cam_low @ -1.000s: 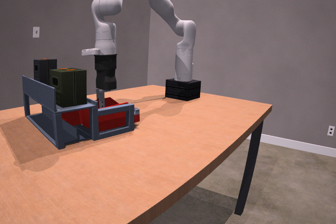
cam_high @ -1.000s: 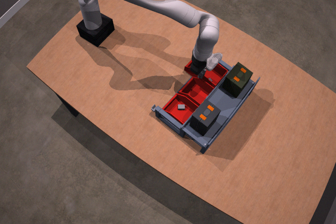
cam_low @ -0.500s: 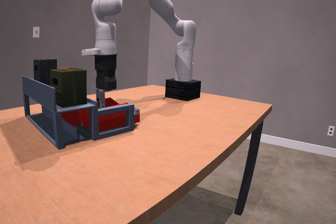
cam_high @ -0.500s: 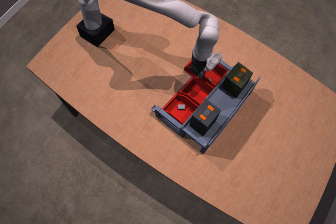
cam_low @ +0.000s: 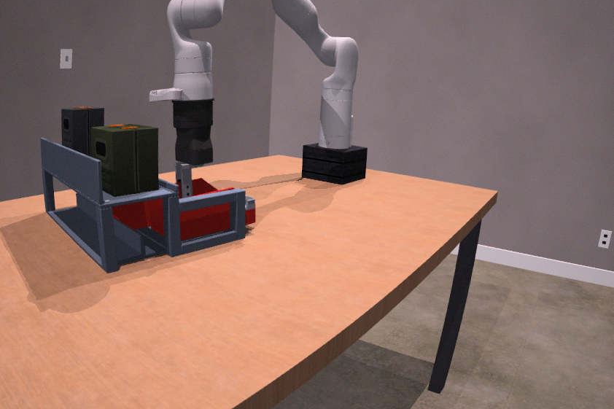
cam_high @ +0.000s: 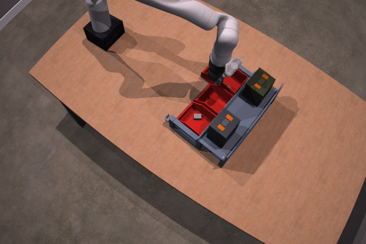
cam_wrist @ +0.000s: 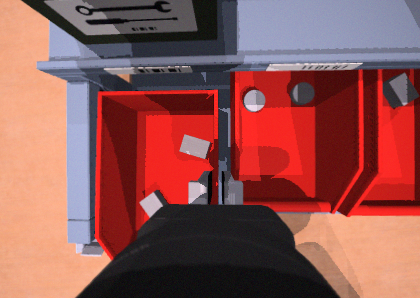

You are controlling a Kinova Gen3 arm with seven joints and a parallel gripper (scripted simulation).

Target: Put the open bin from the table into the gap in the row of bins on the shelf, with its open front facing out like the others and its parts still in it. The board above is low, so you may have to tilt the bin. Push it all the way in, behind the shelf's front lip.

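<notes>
Now: hand 40 mm past the shelf lip, 70 mm to the left of it and 70 mm above it. Also, from my hand: black box: 160 mm ahead, 170 mm to the right, 90 mm above; then green box: 140 mm ahead, 60 mm to the left, 80 mm above.
</notes>
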